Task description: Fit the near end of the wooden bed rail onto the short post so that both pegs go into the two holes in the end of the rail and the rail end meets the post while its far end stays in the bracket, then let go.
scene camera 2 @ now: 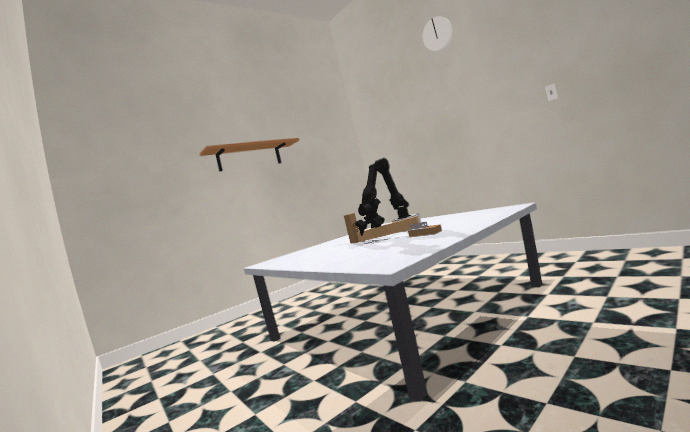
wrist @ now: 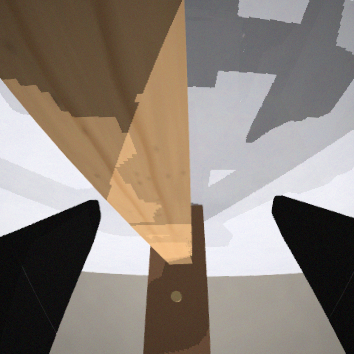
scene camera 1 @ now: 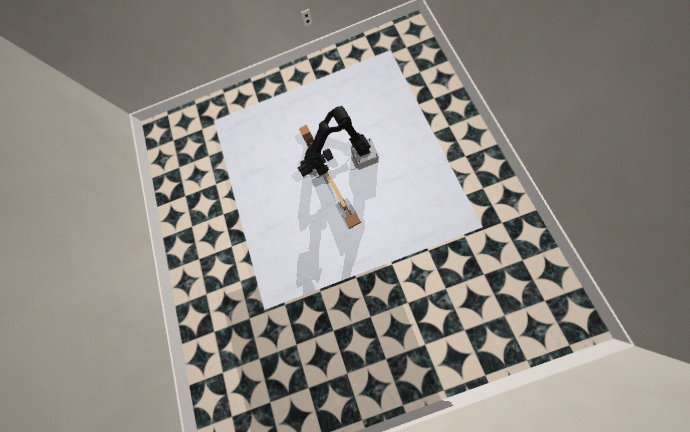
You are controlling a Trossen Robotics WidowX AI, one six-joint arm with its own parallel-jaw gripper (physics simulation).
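The wooden rail runs from the post to the bracket. Its far end is at the bracket; how it is seated is too small to tell. The short post stands upright. In the wrist view the rail's near end overlaps the post's face, and one round peg shows outside the rail. The other peg is not visible, and I cannot tell whether rail and post touch. My gripper is open and empty, its fingertips on either side of the rail in the wrist view.
A wooden block lies at the bracket. The arm's grey base stands beside the rail. All stand on a white table. A wall shelf hangs away from the table.
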